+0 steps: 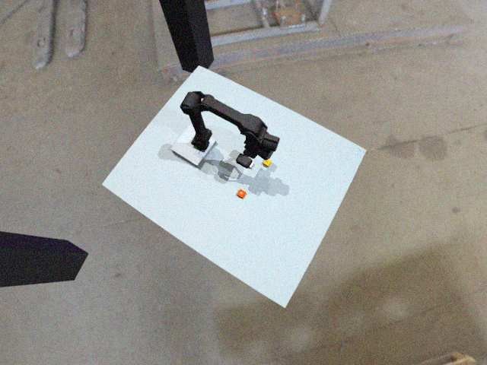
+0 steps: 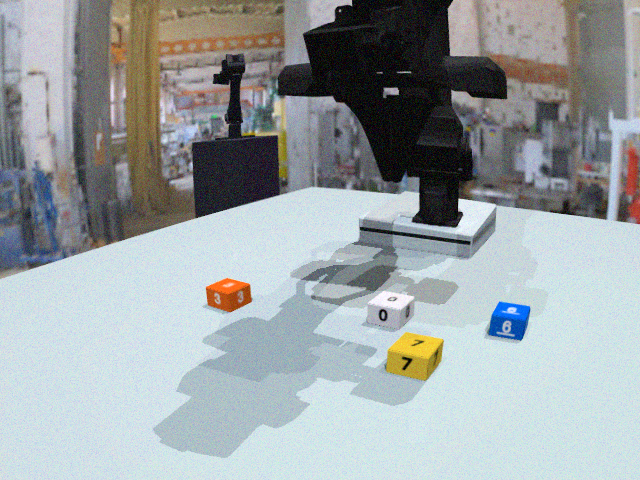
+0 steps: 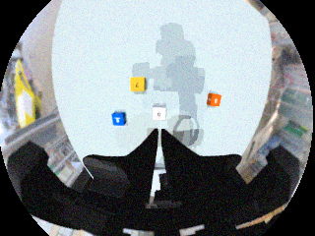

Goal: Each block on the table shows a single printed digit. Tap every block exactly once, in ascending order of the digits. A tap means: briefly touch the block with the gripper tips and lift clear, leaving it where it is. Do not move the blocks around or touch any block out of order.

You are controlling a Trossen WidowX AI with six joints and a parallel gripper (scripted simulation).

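My gripper tip is now 10 mm short of the orange block, 160 mm to the left of it and 110 mm above it. The rest, counted from my gripper tip: blue block: 20 mm behind, 110 mm to the left, 110 mm below; white block: 10 mm behind, 110 mm below; yellow block: 60 mm ahead, 40 mm to the left, 110 mm below.
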